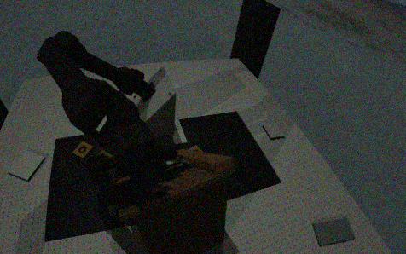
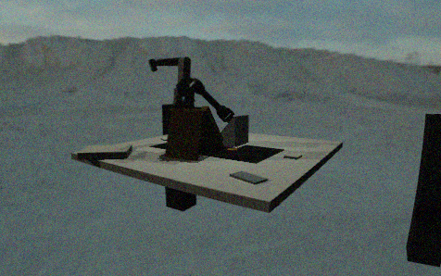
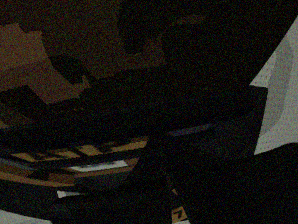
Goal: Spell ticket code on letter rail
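The orange tile lies 27 cm behind my gripper tip, 17 cm to the right of it and 16 cm below it. Also, from my gripper tip: black mat: 18 cm behind, 9 cm to the left, 16 cm below; then grey card: 30 cm ahead, 54 cm to the left, 16 cm below; then pale card: 25 cm behind, 39 cm to the right, 16 cm below.
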